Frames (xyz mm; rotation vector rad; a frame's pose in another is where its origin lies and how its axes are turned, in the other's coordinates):
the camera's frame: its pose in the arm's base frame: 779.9 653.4 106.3 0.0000 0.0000 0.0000
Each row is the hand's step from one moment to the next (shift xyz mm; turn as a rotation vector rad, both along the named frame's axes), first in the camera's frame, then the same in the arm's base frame.
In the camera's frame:
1: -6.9 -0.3 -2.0 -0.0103 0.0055 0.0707
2: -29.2 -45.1 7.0 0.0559 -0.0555 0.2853
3: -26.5 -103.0 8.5 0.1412 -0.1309 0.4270
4: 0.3 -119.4 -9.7 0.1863 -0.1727 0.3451
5: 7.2 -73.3 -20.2 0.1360 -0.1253 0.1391
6: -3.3 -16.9 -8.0 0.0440 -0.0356 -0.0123
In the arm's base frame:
1: -6.9 -0.3 -2.0 -0.0103 0.0055 0.0707
2: -29.2 -45.1 7.0 0.0559 -0.0555 0.2853
3: -26.5 -103.0 8.5 0.1412 -0.1309 0.4270
4: 0.3 -119.4 -9.7 0.1863 -0.1727 0.3451
5: 7.2 -73.3 -20.2 0.1360 -0.1253 0.1391
6: -3.3 -16.9 -8.0 0.0440 -0.0356 -0.0123

